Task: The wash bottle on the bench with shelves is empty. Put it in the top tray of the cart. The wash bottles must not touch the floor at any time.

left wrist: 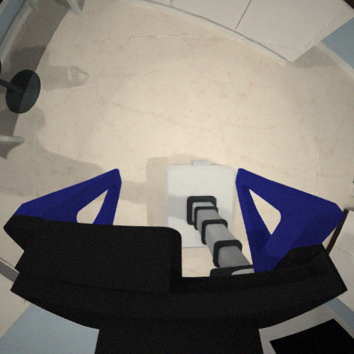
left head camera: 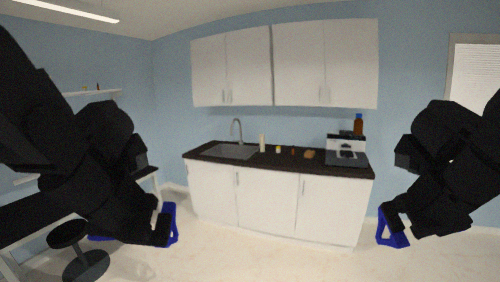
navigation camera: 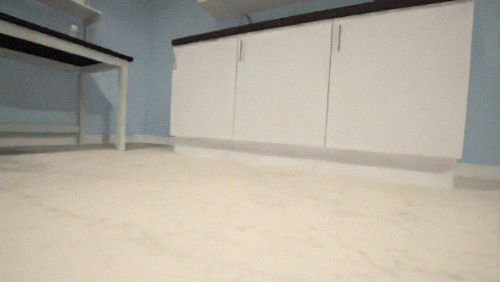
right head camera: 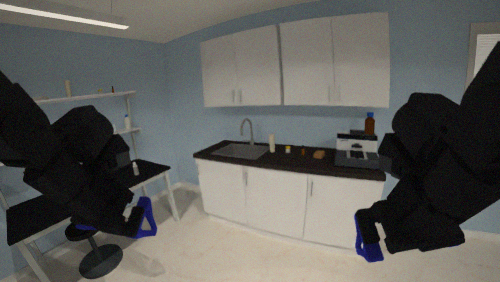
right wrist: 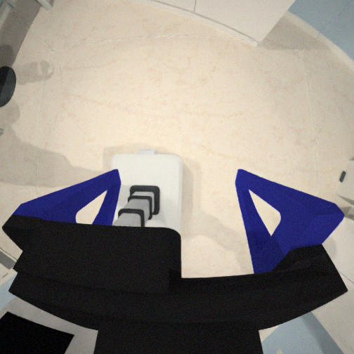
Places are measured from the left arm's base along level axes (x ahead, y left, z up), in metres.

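Where they show: left gripper, fingertip midpoint: (left head camera: 152, 236) (right head camera: 135, 229); right gripper, fingertip midpoint: (left head camera: 399, 235) (right head camera: 384, 245).
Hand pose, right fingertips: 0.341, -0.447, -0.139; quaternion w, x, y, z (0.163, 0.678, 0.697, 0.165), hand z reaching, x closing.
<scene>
After its pixels a point has its place, as x, y, z.
A small white bottle (right head camera: 135, 169) @[1.667, 1.173, -0.579] (navigation camera: 73, 30) @[1.671, 1.178, -0.544] stands upright on the black-topped bench (right head camera: 159, 169) @[1.844, 0.980, -0.648] (navigation camera: 122, 105) @[1.890, 0.936, -1.040] with shelves, at the left; it looks like the wash bottle. In the left head camera my left arm hides that spot. My left gripper (left head camera: 131, 241) (right head camera: 115, 231) (left wrist: 178, 174) is open and empty, in the air well in front of the bench. My right gripper (right wrist: 177, 175) is open and empty, in the air at the right of both head views. The cart with its top tray does not show clearly in any view.
A stool (left head camera: 86, 265) @[1.069, 1.484, -1.357] (right head camera: 101, 260) stands before the bench. A white bottle with a blue cap (right head camera: 127, 122) @[2.024, 1.475, -0.108] is on a shelf. A white cabinet (left head camera: 265, 200) @[1.621, -0.277, -0.865] (right head camera: 277, 200) @[1.610, -0.306, -0.854] (navigation camera: 280, 85) @[1.616, -0.290, -0.901] with sink (left head camera: 229, 151) @[2.245, 0.103, -0.581] stands ahead. My white base (left wrist: 175, 175) (right wrist: 170, 167) is below the grippers.
</scene>
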